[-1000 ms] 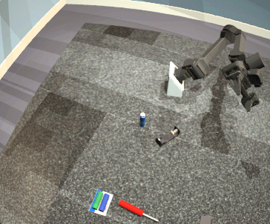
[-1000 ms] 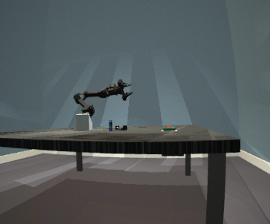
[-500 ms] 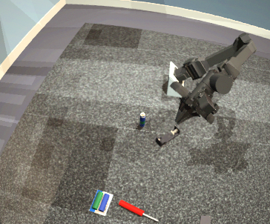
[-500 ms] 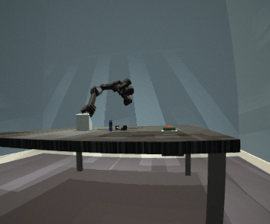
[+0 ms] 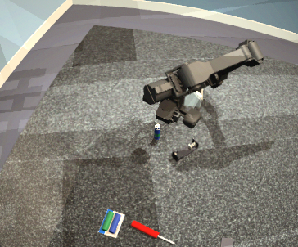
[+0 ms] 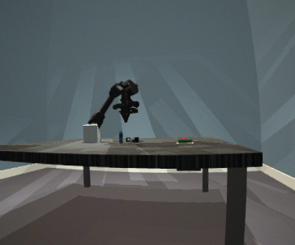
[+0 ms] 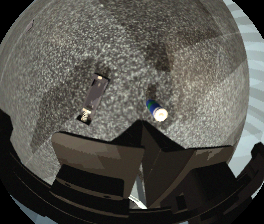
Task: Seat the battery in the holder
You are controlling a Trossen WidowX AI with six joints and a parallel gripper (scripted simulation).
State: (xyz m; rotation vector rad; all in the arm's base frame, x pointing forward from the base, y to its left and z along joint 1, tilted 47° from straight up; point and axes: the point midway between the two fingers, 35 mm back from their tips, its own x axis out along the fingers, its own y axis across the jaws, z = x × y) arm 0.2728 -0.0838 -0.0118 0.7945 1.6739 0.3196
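My gripper tip is 20 mm past the battery, 40 mm to the left of it and 90 mm above it. Also, from my gripper tip: red-handled screwdriver: 360 mm ahead, 50 mm to the left, 110 mm below.
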